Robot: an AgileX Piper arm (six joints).
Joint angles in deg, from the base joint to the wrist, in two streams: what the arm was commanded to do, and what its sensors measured. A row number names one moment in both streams.
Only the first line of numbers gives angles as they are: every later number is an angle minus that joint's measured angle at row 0.
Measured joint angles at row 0:
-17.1 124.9 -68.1 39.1 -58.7 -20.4
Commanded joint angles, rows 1 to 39:
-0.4 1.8 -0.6 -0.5 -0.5 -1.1
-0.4 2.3 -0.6 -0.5 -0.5 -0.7
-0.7 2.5 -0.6 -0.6 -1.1 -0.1
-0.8 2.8 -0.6 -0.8 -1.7 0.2
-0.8 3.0 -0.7 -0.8 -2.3 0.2
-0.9 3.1 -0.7 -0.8 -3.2 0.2
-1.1 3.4 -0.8 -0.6 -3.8 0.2
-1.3 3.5 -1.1 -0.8 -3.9 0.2
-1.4 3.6 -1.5 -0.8 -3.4 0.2
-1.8 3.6 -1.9 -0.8 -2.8 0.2
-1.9 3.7 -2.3 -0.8 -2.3 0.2
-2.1 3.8 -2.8 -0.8 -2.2 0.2
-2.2 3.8 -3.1 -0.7 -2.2 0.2
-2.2 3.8 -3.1 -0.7 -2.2 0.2
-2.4 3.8 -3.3 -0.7 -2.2 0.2
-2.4 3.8 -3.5 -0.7 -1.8 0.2
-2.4 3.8 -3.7 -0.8 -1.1 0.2
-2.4 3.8 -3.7 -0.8 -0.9 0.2
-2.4 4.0 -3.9 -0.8 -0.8 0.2
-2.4 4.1 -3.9 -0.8 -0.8 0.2
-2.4 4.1 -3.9 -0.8 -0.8 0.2
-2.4 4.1 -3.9 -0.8 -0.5 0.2
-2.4 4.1 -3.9 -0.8 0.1 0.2
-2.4 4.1 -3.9 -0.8 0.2 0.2
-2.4 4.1 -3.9 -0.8 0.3 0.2
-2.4 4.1 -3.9 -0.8 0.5 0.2
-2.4 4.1 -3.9 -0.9 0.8 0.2
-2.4 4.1 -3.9 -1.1 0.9 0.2
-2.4 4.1 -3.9 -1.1 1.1 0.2
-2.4 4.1 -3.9 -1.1 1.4 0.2
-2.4 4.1 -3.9 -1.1 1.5 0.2
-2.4 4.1 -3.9 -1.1 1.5 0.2
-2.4 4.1 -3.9 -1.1 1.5 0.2
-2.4 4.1 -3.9 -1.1 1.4 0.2
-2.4 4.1 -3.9 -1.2 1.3 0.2
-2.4 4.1 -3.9 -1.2 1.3 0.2
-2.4 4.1 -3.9 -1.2 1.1 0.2
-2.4 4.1 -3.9 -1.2 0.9 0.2
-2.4 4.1 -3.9 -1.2 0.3 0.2
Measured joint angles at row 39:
-2.2 4.0 -3.7 -0.4 1.3 0.1
